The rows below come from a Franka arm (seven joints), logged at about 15 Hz.
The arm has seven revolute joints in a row. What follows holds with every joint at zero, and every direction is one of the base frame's. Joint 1 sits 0.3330 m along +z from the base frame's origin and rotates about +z. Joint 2 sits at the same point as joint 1 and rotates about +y. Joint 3 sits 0.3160 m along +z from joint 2 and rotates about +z. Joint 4 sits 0.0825 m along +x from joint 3 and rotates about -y. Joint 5 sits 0.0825 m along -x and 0.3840 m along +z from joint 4 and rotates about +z. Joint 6 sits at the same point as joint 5 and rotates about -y. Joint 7 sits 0.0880 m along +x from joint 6 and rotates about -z. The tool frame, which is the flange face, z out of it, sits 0.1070 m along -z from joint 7; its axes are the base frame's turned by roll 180.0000, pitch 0.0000 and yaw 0.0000 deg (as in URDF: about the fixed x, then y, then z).
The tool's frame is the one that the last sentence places.
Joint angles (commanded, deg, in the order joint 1, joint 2, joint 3, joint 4, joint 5, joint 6, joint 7), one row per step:
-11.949, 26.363, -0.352, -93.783, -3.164, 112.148, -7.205
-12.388, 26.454, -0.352, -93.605, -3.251, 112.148, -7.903
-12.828, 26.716, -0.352, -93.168, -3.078, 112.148, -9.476
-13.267, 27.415, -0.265, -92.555, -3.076, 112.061, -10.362
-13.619, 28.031, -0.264, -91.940, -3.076, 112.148, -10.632
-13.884, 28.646, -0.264, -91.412, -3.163, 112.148, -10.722
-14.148, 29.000, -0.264, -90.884, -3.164, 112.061, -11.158
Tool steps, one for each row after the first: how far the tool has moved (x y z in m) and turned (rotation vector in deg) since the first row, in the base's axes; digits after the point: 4 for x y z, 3 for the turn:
-0.0004, -0.0052, 0.0003, 0.009, -0.052, 0.295
0.0003, -0.0103, 0.0007, 0.341, -0.222, 1.326
0.0017, -0.0150, -0.0027, 0.546, -0.045, 1.837
0.0034, -0.0196, -0.0050, 0.564, -0.124, 1.759
0.0047, -0.0232, -0.0080, 0.524, -0.020, 1.627
0.0059, -0.0267, -0.0082, 0.560, -0.095, 1.792

